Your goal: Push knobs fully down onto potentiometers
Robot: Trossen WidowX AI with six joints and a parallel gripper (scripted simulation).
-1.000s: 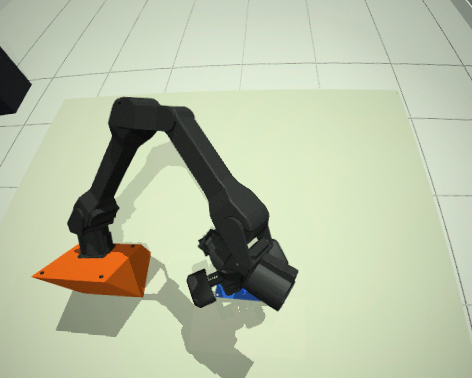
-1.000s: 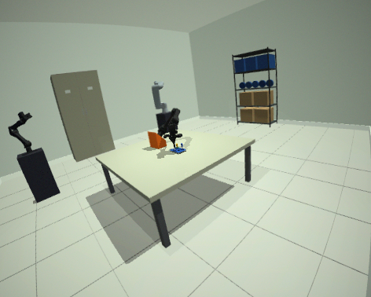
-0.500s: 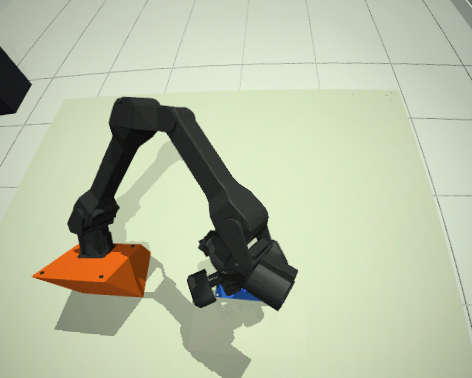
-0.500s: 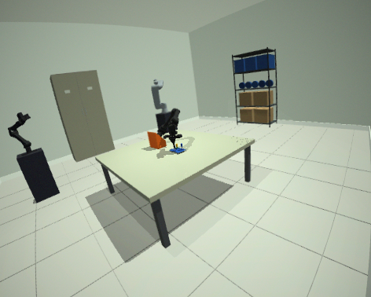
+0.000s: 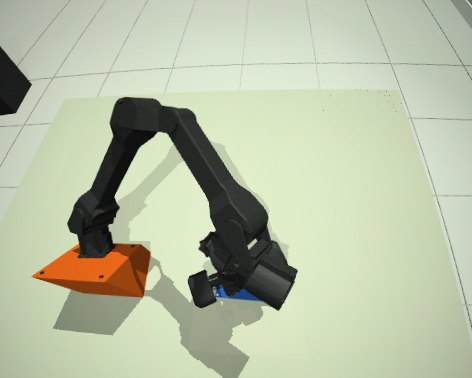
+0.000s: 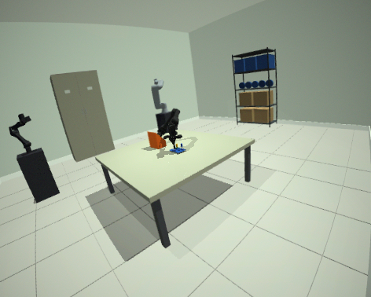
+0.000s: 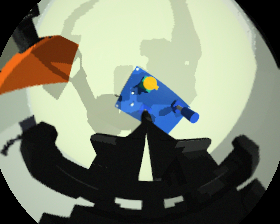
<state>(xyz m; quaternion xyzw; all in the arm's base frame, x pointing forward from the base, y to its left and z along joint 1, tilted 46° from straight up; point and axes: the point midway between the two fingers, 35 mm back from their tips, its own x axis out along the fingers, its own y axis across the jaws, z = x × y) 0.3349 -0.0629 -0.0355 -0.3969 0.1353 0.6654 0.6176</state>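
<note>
My gripper tip is 2 cm past the yellow knob, 5 cm to the right of it and 2 cm above it. Round my gripper tip: black knob: 2 cm below.
</note>
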